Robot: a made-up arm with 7 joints.
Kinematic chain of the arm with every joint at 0, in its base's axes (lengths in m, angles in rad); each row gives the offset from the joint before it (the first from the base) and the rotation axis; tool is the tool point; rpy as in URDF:
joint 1: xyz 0 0 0 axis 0.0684 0.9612 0.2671
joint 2: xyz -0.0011 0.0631 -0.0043 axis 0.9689 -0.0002 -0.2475
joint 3: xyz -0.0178 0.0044 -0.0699 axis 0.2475 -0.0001 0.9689
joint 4: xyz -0.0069 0 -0.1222 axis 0.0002 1 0
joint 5: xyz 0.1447 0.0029 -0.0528 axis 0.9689 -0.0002 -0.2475
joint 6: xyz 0.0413 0 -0.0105 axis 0.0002 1 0
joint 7: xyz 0.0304 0 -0.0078 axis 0.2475 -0.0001 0.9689
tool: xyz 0 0 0 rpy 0 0.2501 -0.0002
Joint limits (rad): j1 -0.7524..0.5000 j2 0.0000..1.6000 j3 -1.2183..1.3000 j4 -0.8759..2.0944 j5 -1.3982..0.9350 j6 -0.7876..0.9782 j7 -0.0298..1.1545
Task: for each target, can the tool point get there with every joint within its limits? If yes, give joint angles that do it. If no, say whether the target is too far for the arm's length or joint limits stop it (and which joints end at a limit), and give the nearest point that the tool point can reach.
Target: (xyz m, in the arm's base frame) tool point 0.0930 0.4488 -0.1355
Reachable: yes | joints -0.4012 1.2586 -0.1052 1.4255 -0.5923 0.6154 0.3346
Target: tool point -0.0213 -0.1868 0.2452
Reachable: no: joint limits stop it (at a limit: joint 1, joint 2, joint 4) | nearest point 0.0641 -0.1018 0.0100 | short by 0.264 m
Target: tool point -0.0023 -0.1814 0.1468
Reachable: no: joint limits stop it (at a limit: joint 1, joint 2, joint 4) | nearest point 0.0519 -0.1085 0.0026 | short by 0.170 m
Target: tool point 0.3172 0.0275 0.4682
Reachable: no: too far | nearest point 0.1668 0.1564 0.2110 | short by 0.325 m
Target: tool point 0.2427 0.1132 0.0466
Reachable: yes | joints -0.6151 0.9746 0.1221 -0.5098 0.7104 -0.3293 1.0503
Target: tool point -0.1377 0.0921 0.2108
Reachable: no: joint limits stop it (at a limit: joint 1, joint 2, joint 3, joint 5, joint 6) | nearest point -0.0410 0.1146 0.1847 | short by 0.103 m
